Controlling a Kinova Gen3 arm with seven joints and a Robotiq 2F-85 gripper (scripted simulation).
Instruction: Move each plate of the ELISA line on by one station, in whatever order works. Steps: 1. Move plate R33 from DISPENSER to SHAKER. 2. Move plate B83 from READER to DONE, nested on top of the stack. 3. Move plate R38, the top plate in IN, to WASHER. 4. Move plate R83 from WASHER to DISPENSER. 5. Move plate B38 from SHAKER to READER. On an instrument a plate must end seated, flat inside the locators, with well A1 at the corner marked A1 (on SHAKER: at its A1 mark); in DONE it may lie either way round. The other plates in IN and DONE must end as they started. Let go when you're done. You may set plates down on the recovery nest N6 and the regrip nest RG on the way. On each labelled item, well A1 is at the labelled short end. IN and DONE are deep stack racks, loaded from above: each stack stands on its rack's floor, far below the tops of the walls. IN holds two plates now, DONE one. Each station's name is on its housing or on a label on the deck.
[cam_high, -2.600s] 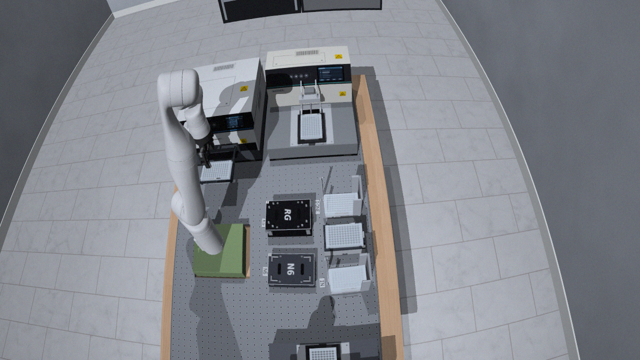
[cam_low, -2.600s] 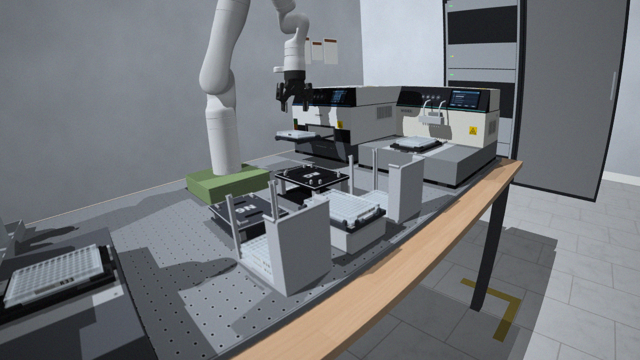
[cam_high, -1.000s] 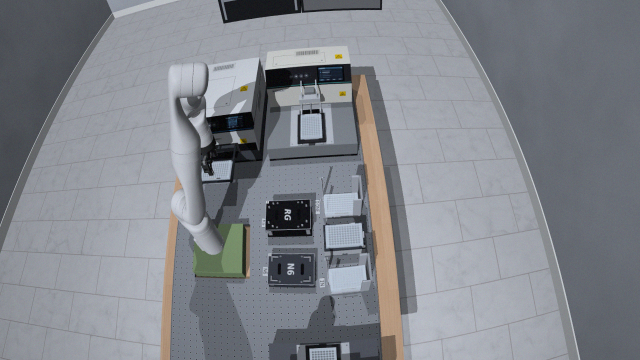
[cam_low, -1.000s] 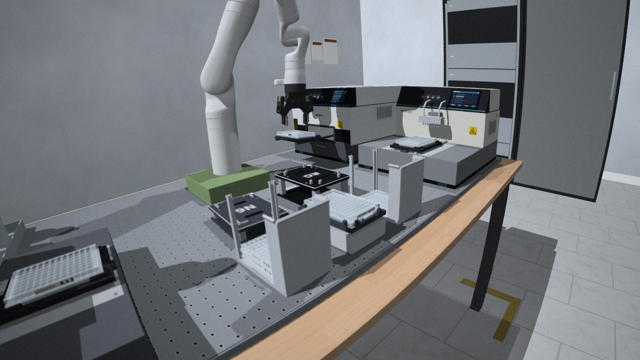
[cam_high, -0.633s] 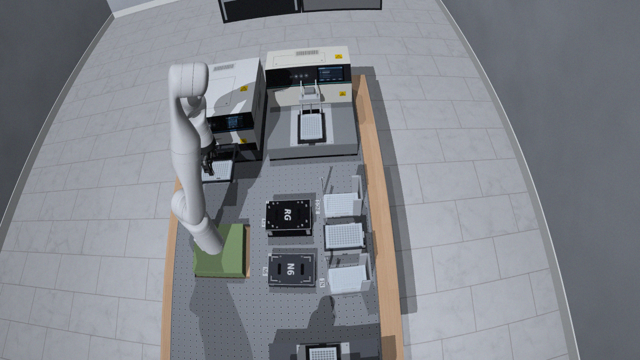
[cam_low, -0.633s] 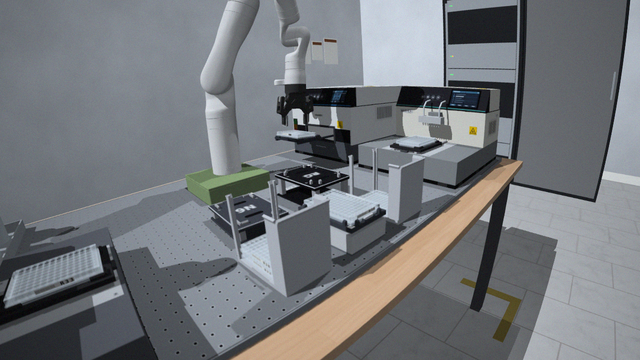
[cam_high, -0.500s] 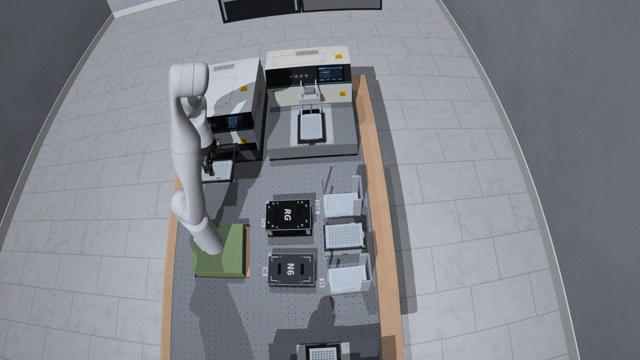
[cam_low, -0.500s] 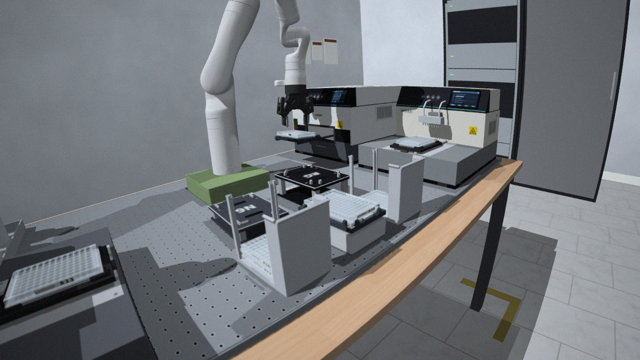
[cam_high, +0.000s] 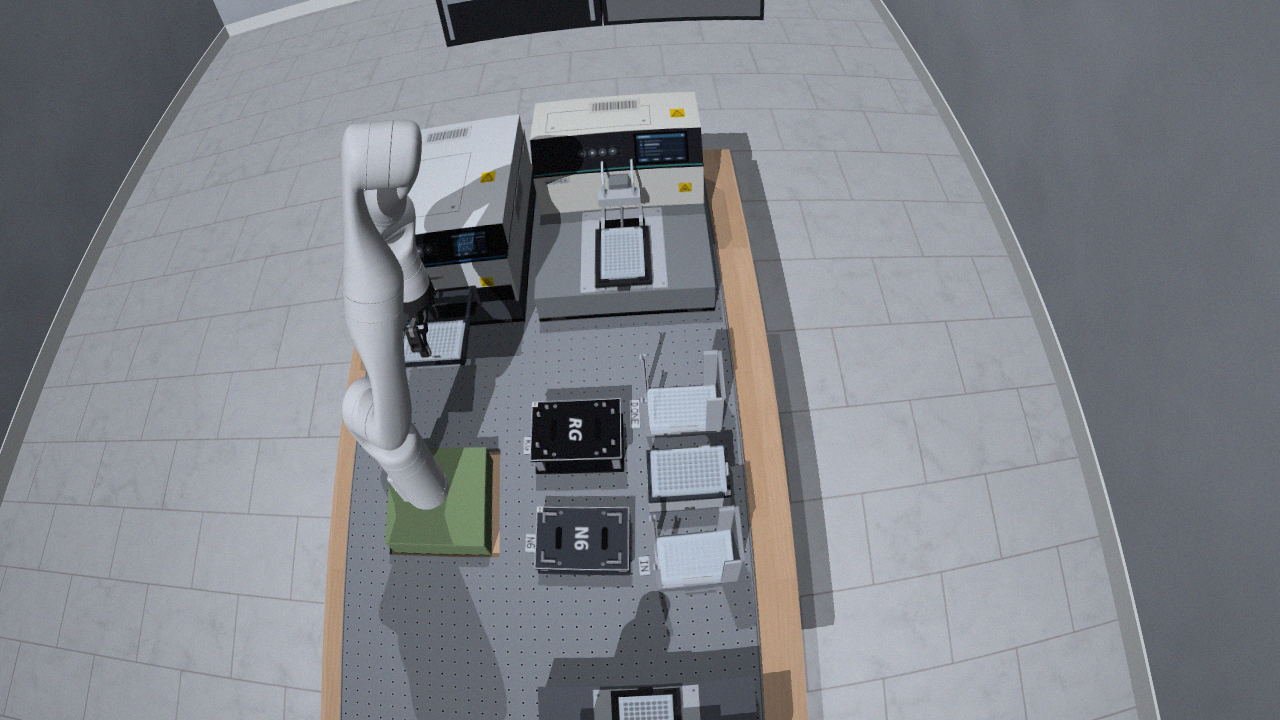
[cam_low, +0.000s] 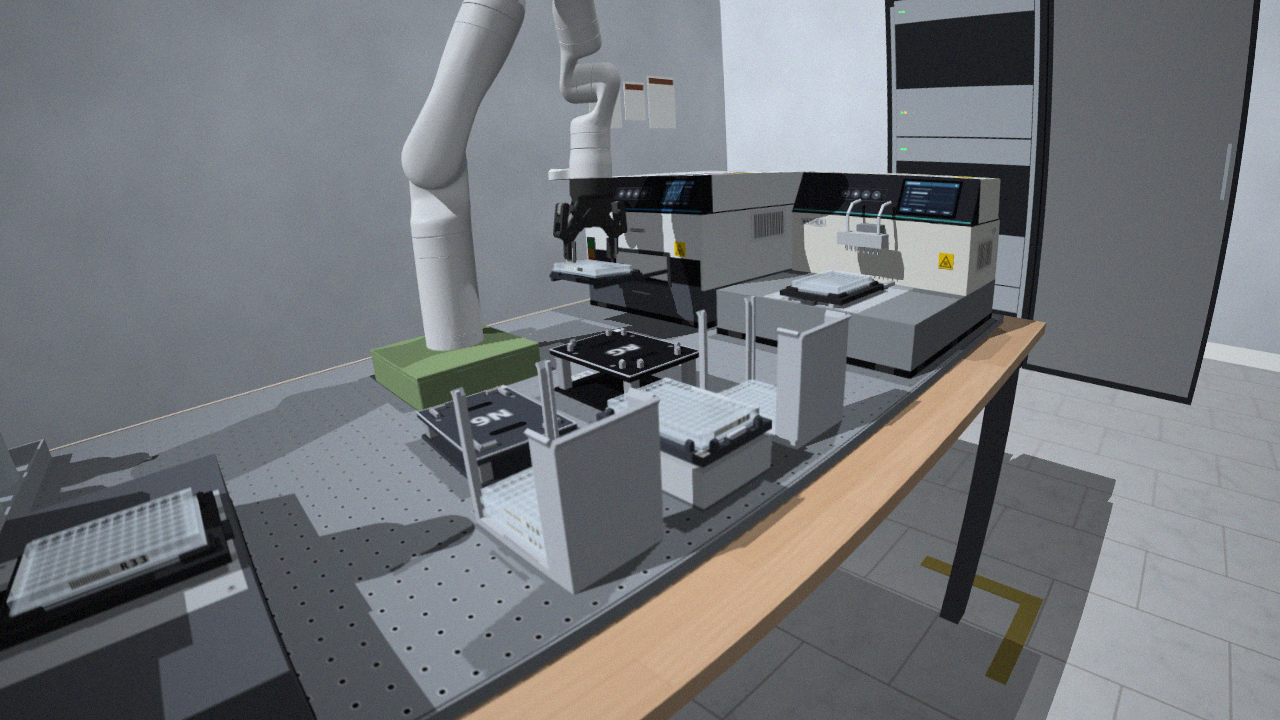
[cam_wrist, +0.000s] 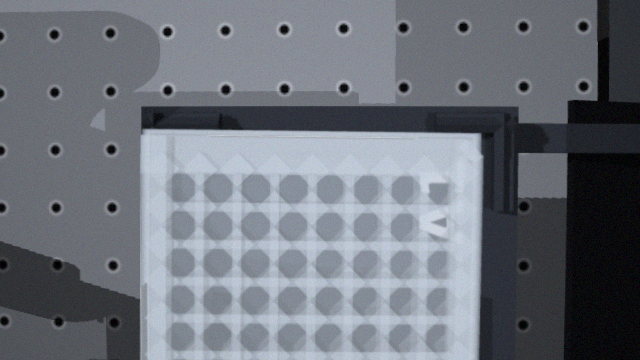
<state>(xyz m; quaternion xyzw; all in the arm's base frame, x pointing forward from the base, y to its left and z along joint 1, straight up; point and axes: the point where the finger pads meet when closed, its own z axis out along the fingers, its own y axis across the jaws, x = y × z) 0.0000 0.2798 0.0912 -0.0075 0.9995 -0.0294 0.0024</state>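
My hand is 20 mm above the plate B83. The rest, counted from my hand: RG nest: 280 mm ahead, 170 mm to the right, 80 mm below; then plate R83: 370 mm ahead, 200 mm to the left, 40 mm below; then washer nest: 370 mm ahead, 200 mm to the left, 50 mm below.
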